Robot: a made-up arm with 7 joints. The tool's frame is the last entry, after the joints.
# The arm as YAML. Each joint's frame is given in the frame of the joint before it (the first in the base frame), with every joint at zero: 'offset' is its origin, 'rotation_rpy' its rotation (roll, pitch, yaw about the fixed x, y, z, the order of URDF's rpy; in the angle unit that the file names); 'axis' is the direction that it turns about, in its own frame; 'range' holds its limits. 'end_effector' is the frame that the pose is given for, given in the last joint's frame.
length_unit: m
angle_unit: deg
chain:
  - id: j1
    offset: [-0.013, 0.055, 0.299]
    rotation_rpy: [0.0, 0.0, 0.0]
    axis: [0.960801, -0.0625, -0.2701]
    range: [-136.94, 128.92]
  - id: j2
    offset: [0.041, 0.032, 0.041]
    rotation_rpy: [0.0, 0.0, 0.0]
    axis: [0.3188, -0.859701, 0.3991]
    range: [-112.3, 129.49]
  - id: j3
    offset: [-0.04, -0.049, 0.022]
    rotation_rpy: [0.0, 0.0, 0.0]
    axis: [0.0, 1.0, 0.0]
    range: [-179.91, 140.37]
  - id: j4
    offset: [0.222, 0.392, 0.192]
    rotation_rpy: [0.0, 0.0, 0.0]
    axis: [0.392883, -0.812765, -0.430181]
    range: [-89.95, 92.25]
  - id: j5
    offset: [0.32, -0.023, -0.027]
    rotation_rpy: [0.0, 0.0, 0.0]
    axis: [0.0, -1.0, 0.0]
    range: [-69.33, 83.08]
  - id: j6
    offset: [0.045, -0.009, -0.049]
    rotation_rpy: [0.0, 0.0, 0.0]
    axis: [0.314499, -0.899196, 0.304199]
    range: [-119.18, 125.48]
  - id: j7
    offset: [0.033, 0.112, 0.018]
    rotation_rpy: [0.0, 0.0, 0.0]
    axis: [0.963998, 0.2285, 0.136]
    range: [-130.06, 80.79]
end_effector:
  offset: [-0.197, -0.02, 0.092]
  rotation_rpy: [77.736, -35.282, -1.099]
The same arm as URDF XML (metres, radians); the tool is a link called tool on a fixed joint. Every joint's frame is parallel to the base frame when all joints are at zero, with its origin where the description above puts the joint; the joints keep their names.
<robot name="arm">
  <joint name="j1" type="revolute">
    <parent link="base"/>
    <child link="link1"/>
    <origin xyz="-0.0130 0.0550 0.2990"/>
    <axis xyz="0.960801 -0.0625 -0.2701"/>
    <limit lower="-2.3901" upper="2.2501"/>
  </joint>
  <joint name="j2" type="revolute">
    <parent link="link1"/>
    <child link="link2"/>
    <origin xyz="0.0410 0.0320 0.0410"/>
    <axis xyz="0.3188 -0.859701 0.3991"/>
    <limit lower="-1.9600" upper="2.2600"/>
  </joint>
  <joint name="j3" type="revolute">
    <parent link="link2"/>
    <child link="link3"/>
    <origin xyz="-0.0400 -0.0490 0.0220"/>
    <axis xyz="0 1 0"/>
    <limit lower="-3.1400" upper="2.4499"/>
  </joint>
  <joint name="j4" type="revolute">
    <parent link="link3"/>
    <child link="link4"/>
    <origin xyz="0.2220 0.3920 0.1920"/>
    <axis xyz="0.392883 -0.812765 -0.430181"/>
    <limit lower="-1.5699" upper="1.6101"/>
  </joint>
  <joint name="j5" type="revolute">
    <parent link="link4"/>
    <child link="link5"/>
    <origin xyz="0.3200 -0.0230 -0.0270"/>
    <axis xyz="0 -1 0"/>
    <limit lower="-1.2100" upper="1.4500"/>
  </joint>
  <joint name="j6" type="revolute">
    <parent link="link5"/>
    <child link="link6"/>
    <origin xyz="0.0450 -0.0090 -0.0490"/>
    <axis xyz="0.314499 -0.899196 0.304199"/>
    <limit lower="-2.0801" upper="2.1900"/>
  </joint>
  <joint name="j7" type="revolute">
    <parent link="link6"/>
    <child link="link7"/>
    <origin xyz="0.0330 0.1120 0.0180"/>
    <axis xyz="0.963998 0.2285 0.136"/>
    <limit lower="-2.2700" upper="1.4101"/>
  </joint>
  <joint name="tool_fixed" type="fixed">
    <parent link="link7"/>
    <child link="tool"/>
    <origin xyz="-0.1970 -0.0200 0.0920" rpy="1.3567 -0.6158 -0.0192"/>
  </joint>
  <link name="base"/>
  <link name="link1"/>
  <link name="link2"/>
  <link name="link3"/>
  <link name="link4"/>
  <link name="link5"/>
  <link name="link6"/>
  <link name="link7"/>
  <link name="tool"/>
</robot>

